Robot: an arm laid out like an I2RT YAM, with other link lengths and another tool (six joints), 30 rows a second.
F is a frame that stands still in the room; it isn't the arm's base.
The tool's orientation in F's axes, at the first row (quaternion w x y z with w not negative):
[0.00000 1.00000 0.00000 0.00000]
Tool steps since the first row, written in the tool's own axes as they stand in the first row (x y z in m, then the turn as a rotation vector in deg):
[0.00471 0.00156 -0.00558 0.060 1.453 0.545]
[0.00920 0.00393 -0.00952 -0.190 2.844 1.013]
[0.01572 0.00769 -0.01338 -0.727 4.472 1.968]
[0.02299 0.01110 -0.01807 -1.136 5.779 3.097]
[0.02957 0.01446 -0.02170 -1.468 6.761 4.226]
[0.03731 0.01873 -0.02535 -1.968 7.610 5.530]
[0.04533 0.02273 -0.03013 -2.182 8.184 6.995]
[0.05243 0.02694 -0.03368 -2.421 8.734 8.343]
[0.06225 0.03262 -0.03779 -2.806 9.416 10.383]
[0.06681 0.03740 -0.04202 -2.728 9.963 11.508]
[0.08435 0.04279 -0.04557 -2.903 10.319 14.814]
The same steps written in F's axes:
[0.00471 -0.00156 0.00558 0.060 -1.453 -0.545]
[0.00920 -0.00393 0.00952 -0.190 -2.844 -1.013]
[0.01572 -0.00769 0.01338 -0.727 -4.472 -1.968]
[0.02299 -0.01110 0.01807 -1.136 -5.779 -3.097]
[0.02957 -0.01446 0.02170 -1.468 -6.761 -4.226]
[0.03731 -0.01873 0.02535 -1.968 -7.610 -5.530]
[0.04533 -0.02273 0.03013 -2.182 -8.184 -6.995]
[0.05243 -0.02694 0.03368 -2.421 -8.734 -8.343]
[0.06225 -0.03262 0.03779 -2.806 -9.416 -10.383]
[0.06681 -0.03740 0.04202 -2.728 -9.963 -11.508]
[0.08435 -0.04279 0.04557 -2.903 -10.319 -14.814]

